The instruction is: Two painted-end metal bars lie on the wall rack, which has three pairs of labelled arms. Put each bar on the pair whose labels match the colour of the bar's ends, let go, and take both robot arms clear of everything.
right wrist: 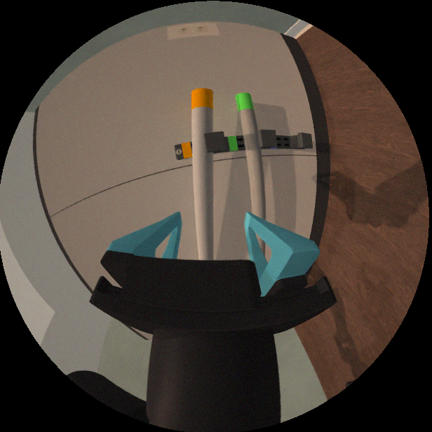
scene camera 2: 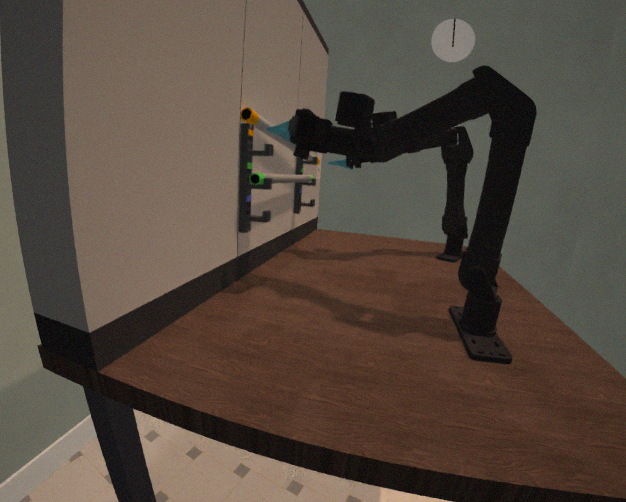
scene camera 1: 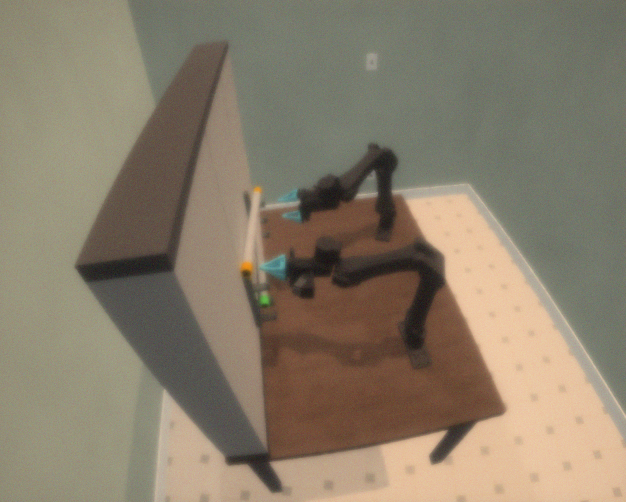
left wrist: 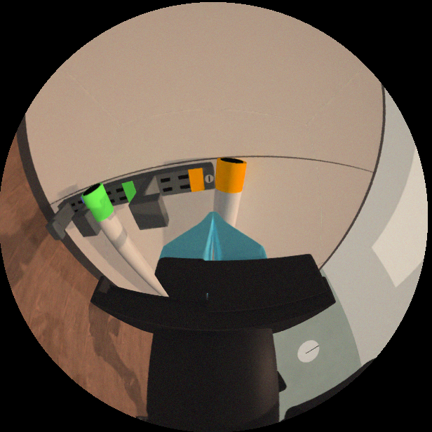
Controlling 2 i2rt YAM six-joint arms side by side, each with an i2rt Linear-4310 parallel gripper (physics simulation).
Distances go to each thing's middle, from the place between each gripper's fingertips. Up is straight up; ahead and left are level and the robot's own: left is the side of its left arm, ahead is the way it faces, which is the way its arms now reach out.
Scene:
Now: right hand 9 cm short of the orange-ended bar (scene camera 1: 246, 270), 11 cm to the right of it and 2 cm below it. Round my right hand: green-ended bar (left wrist: 95, 197) (8 cm ahead, 11 cm to the left, 9 cm below).
Now: the orange-ended bar 40 mm ahead of my left hand, 210 mm to the right of it and 10 mm below it. From my left hand the other things lie so: green-ended bar: 30 mm ahead, 210 mm to the right, 110 mm below.

